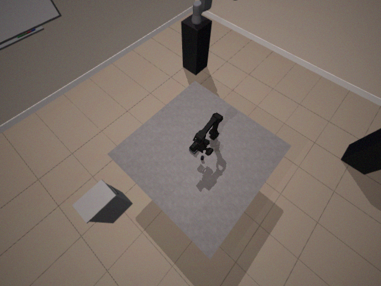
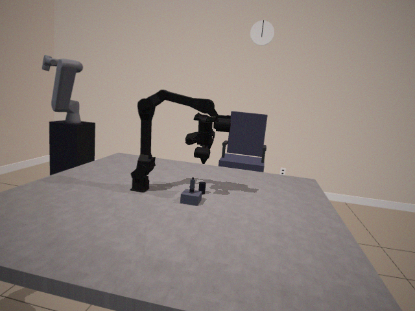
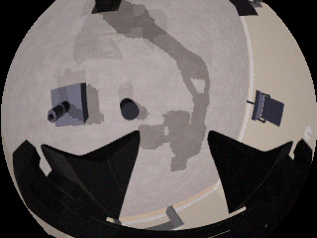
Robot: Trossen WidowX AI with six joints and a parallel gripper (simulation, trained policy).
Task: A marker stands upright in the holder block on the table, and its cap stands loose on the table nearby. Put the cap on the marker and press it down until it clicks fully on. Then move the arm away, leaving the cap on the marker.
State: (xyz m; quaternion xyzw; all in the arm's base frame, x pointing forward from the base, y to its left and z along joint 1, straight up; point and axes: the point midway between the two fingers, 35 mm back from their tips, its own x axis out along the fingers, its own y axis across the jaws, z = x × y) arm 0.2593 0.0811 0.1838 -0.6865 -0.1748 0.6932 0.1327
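The marker cap lies 10 mm ahead of my gripper tip, 20 mm to the right of it and 130 mm below it. Round my gripper tip: grey holder block (10 mm behind, 140 mm to the right, 130 mm below).
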